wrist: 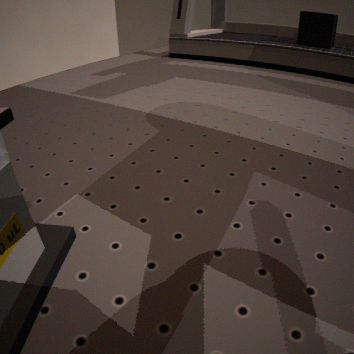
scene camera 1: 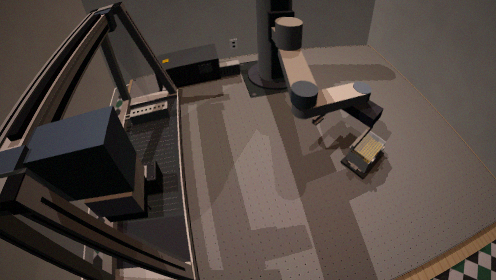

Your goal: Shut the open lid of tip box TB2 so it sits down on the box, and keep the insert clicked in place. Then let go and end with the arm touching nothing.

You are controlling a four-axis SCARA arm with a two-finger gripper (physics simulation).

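Places are measured from the arm's base along level axes (x ahead, y left, z up), in millimetres.
Pixels of known places: gripper, fingertip midpoint: (wrist: 179, 86) (scene camera 1: 332, 134); arm's base, link origin: (scene camera 1: 274, 76).
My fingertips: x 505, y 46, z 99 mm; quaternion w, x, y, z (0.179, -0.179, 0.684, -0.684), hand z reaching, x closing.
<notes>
For each thing: its middle in the pictures, then the offset to it from my fingertips. "spot": a spot on its surface instead.
- tip box, body centre: (scene camera 1: 366, 151) dz -48, dx +68, dy +117 mm
- black cabinet, surface spot: (scene camera 1: 192, 65) spot: dz +18, dx -539, dy -417 mm
- white perforated strip, surface spot: (scene camera 1: 148, 111) spot: dz +8, dx -285, dy -609 mm
The tip box (scene camera 1: 359, 163) stands on the perforated table at the right, dark with a yellow gridded insert (scene camera 1: 369, 148) in its top. A thin edge rises along its upper left side and looks like the open lid (scene camera 1: 358, 140); its exact angle is hard to tell. In the wrist view, part of the box (wrist: 12, 205) with a yellow label shows at the left edge, with its dark base flange below. My gripper (scene camera 1: 369, 128) is open and empty, at the box's upper side under the dark hand; its fingertips are small and mostly hidden, so contact with the lid cannot be told.
The arm's column (scene camera 1: 270, 45) stands at the back. A black cabinet (scene camera 1: 192, 65) is by the back wall. A large framed machine with a dark blue block (scene camera 1: 75, 152) and a white perforated strip (scene camera 1: 148, 111) fills the left side. A wood edge (scene camera 1: 450, 252) borders the table at lower right.
</notes>
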